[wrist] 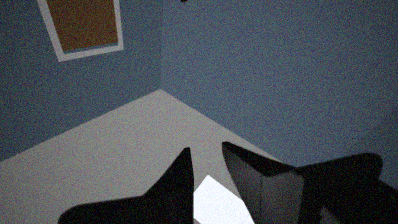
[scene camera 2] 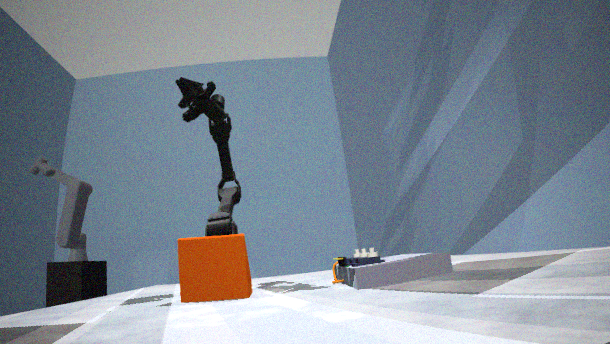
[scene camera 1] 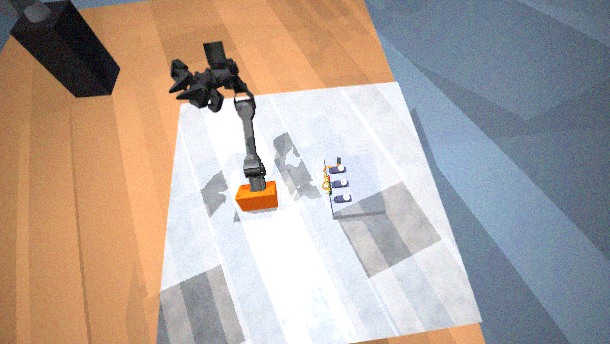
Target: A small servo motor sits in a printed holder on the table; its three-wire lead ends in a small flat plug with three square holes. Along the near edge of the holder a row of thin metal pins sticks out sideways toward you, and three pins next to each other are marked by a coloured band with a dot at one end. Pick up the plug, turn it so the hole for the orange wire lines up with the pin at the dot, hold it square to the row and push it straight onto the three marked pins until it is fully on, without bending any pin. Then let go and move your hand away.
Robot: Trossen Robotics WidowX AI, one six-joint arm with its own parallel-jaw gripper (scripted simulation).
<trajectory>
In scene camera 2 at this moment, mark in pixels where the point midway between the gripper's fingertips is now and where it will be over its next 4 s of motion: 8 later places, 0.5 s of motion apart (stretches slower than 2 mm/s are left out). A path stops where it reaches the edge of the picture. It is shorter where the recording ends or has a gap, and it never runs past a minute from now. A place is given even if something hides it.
My gripper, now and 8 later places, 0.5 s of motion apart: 178, 79; 208, 72; 240, 75; 271, 88; 295, 108; 313, 133; 322, 162; 330, 181; 345, 198
</trajectory>
